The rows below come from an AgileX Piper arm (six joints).
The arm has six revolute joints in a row. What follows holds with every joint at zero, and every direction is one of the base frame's.
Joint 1 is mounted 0.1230 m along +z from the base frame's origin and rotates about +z.
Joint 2 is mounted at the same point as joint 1 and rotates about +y.
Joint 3 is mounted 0.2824 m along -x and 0.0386 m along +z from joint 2 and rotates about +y.
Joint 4 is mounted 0.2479 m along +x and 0.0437 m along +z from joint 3 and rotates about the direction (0.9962, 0, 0.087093).
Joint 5 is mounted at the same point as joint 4 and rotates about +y.
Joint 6 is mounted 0.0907 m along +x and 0.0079 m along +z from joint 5 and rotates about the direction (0.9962, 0, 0.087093).
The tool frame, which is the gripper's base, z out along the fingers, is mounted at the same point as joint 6; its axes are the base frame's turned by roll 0.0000, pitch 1.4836 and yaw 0.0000 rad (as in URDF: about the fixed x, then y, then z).
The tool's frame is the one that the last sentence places.
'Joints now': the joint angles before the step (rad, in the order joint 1, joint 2, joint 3, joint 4, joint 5, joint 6). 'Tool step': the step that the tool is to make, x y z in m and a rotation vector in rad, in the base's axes. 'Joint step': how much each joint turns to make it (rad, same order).
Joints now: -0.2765, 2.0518, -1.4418, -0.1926, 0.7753, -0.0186
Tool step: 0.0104, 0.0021, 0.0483, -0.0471, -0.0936, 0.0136
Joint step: 0.0156, -0.0551, -0.0990, -0.0179, 0.0524, 0.0002
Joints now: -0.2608, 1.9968, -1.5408, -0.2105, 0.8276, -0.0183
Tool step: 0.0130, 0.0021, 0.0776, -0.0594, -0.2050, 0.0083
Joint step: 0.0139, -0.0596, -0.1818, -0.0051, 0.0289, 0.0009
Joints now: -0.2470, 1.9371, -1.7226, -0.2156, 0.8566, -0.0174
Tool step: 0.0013, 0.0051, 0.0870, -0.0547, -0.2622, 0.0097
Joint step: 0.0106, -0.0479, -0.2114, 0.0073, -0.0080, 0.0035
